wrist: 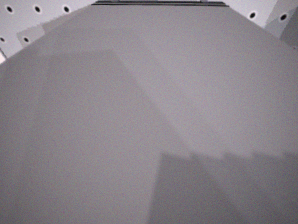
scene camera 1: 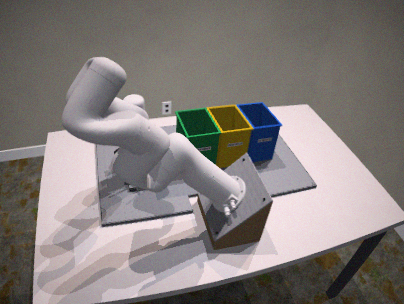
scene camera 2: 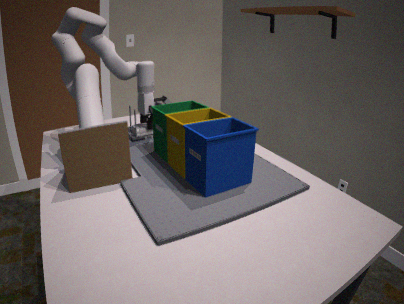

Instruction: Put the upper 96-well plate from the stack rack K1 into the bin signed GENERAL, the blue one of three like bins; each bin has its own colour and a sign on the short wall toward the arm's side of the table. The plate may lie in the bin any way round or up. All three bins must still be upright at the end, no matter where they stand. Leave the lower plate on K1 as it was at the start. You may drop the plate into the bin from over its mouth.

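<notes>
Scene camera 1 shows a blue bin [scene camera 1: 263, 139], a yellow bin [scene camera 1: 233, 143] and a green bin [scene camera 1: 195, 124]. Scene camera 2 likewise shows the blue bin [scene camera 2: 214, 163], the yellow bin [scene camera 2: 175, 132] and the green bin [scene camera 2: 159, 120]. The blue bin is out of frame in the wrist view; the yellow bin is also out of frame in the wrist view.
</notes>
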